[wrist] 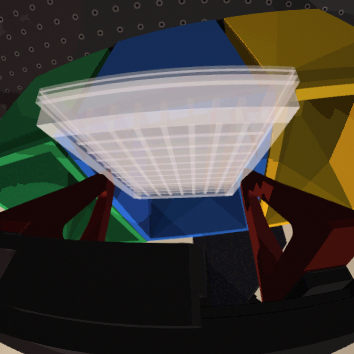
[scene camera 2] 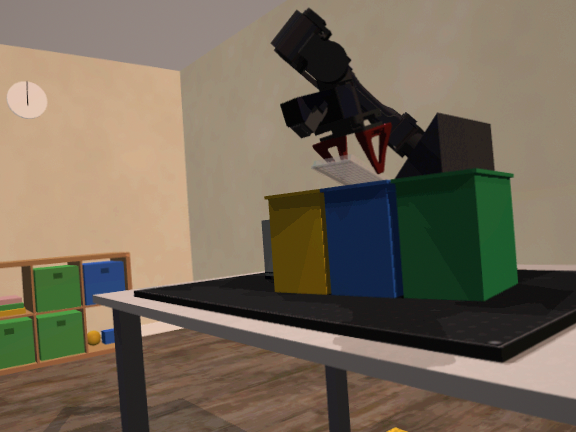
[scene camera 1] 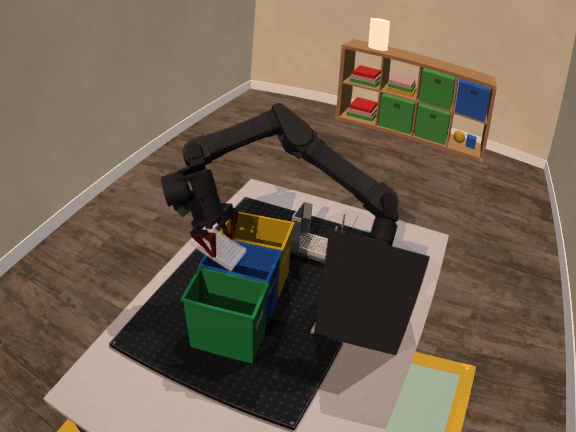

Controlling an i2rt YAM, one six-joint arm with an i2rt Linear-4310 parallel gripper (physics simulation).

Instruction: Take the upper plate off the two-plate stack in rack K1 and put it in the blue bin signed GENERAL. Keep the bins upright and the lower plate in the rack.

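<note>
My gripper is shut on a clear white gridded plate, with a red finger at each side edge. The plate is tilted above the blue bin. In scene camera 2 its low end is near the bin's top rim; I cannot tell whether they touch. The blue bin stands upright; its sign is not readable. Another white gridded plate lies low beside a grey upright holder behind the bins. The label K1 does not show.
A green bin and a yellow bin stand upright on either side of the blue one. A large black panel stands near the arm's base. The bins stand on a black perforated board.
</note>
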